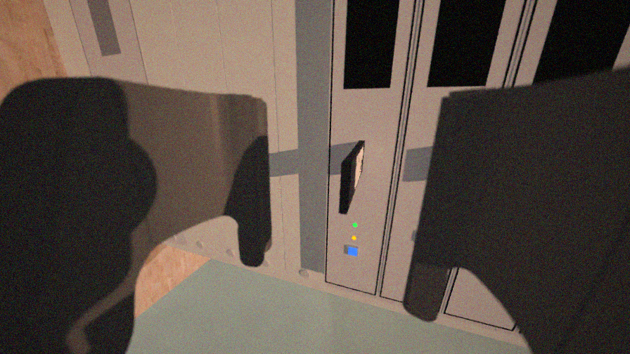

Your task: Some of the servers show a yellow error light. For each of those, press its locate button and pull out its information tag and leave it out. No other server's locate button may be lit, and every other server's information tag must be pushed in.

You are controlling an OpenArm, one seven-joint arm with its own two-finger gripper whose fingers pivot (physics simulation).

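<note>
The leftmost server (362, 117) has a black panel at the top. Its information tag (352, 177), a dark slab with a pale face, sticks out from the front. Below the tag are a small green light (355, 225), a yellow error light (354, 238) and a blue locate button (352, 251), which looks lit. My gripper (337, 191) is partly open; the tag shows in the gap between its fingers, touching neither. The second server (417, 117) is largely hidden behind the right finger, with its tag and lights not visible. A third server (481, 302) shows in part.
A pale cabinet panel (250, 50) and a grey-blue strip (314, 100) stand left of the servers. A grey-green surface (260, 305) lies below the cabinet's bottom edge. Wood (22, 45) shows at the far left. Another black server panel (580, 40) is at the upper right.
</note>
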